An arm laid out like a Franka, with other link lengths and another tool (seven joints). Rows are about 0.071 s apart.
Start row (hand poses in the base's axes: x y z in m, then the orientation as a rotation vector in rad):
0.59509 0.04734 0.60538 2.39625 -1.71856 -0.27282
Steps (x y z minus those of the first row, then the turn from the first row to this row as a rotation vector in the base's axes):
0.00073 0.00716 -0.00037 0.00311 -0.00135 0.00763
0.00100 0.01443 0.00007 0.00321 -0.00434 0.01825
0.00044 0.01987 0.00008 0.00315 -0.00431 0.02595
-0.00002 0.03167 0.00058 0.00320 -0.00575 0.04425
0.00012 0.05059 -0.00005 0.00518 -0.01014 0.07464
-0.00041 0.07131 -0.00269 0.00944 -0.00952 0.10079
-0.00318 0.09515 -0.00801 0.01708 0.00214 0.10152
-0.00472 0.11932 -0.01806 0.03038 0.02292 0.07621
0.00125 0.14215 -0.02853 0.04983 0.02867 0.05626
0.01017 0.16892 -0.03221 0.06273 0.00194 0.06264
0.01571 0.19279 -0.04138 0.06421 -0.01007 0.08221
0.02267 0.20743 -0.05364 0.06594 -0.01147 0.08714
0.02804 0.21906 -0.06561 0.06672 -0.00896 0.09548
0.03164 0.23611 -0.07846 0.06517 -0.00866 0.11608
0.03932 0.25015 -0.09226 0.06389 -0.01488 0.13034
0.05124 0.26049 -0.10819 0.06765 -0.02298 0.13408
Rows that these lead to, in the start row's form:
0.59582 0.05450 0.60501 2.40521 -1.71046 -0.27306
0.59609 0.06177 0.60545 2.41528 -1.69847 -0.26820
0.59553 0.06721 0.60546 2.42124 -1.68879 -0.26708
0.59507 0.07901 0.60596 2.43623 -1.66637 -0.26284
0.59521 0.09793 0.60533 2.46314 -1.63017 -0.25520
0.59468 0.11865 0.60269 2.48527 -1.59754 -0.25601
0.59191 0.14249 0.59737 2.48478 -1.59370 -0.27640
0.59037 0.16666 0.58732 2.46367 -1.62061 -0.31634
0.59634 0.18949 0.57685 2.45882 -1.64815 -0.34410
0.60526 0.21626 0.57317 2.48796 -1.65440 -0.32458
0.61080 0.24013 0.56400 2.51071 -1.63454 -0.30912
0.61776 0.25477 0.55174 2.51644 -1.62914 -0.30838
0.62313 0.26640 0.53977 2.52181 -1.61745 -0.31078
0.62673 0.28345 0.52692 2.53578 -1.59017 -0.30655
0.63441 0.29749 0.51312 2.54882 -1.57377 -0.29595
0.64633 0.30783 0.49719 2.55883 -1.57292 -0.28946

